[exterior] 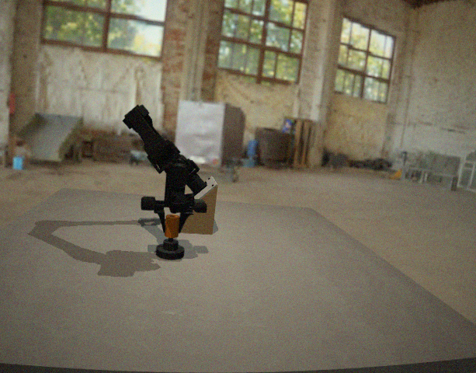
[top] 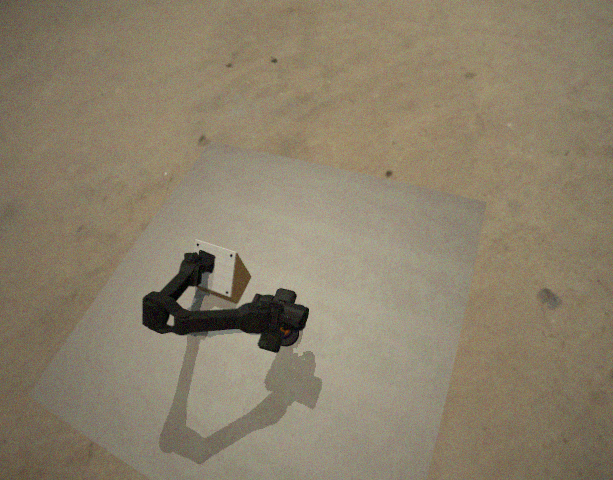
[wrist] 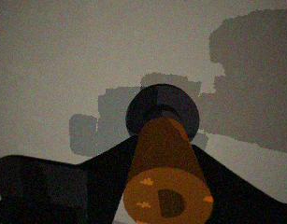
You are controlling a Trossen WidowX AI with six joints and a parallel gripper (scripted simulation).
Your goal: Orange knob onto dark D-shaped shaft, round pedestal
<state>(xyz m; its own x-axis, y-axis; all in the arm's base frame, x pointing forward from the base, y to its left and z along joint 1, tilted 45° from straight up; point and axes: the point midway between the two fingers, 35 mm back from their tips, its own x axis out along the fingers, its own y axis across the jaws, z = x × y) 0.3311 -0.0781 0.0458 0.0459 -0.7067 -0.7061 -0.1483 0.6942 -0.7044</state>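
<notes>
The orange knob is 20 mm above my gripper tip. From my gripper tip the other things lie so: round dark pedestal (40 mm below).
</notes>
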